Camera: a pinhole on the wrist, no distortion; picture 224 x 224 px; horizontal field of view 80.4 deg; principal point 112.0 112.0 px. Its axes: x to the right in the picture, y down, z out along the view. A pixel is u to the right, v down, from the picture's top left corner.
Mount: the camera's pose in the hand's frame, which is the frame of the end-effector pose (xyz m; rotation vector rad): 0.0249 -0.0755 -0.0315 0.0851 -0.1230 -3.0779
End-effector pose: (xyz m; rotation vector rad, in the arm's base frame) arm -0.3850 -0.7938 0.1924 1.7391 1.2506 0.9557
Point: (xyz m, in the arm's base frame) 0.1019 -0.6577 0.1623
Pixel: 39 68
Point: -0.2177 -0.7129 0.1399
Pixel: 42 75
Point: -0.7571 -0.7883 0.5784
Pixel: behind the camera
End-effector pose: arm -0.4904 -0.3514 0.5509 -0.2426 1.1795 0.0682
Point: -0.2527 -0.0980 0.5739
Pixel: 88 13
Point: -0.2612 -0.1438 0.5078
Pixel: 58 11
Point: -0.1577 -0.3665 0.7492
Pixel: 132 131
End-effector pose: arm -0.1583 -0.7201 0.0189 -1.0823 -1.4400 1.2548
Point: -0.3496 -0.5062 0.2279
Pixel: outside the picture
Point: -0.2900 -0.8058 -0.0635
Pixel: 159 23
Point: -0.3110 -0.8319 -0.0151
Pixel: 167 63
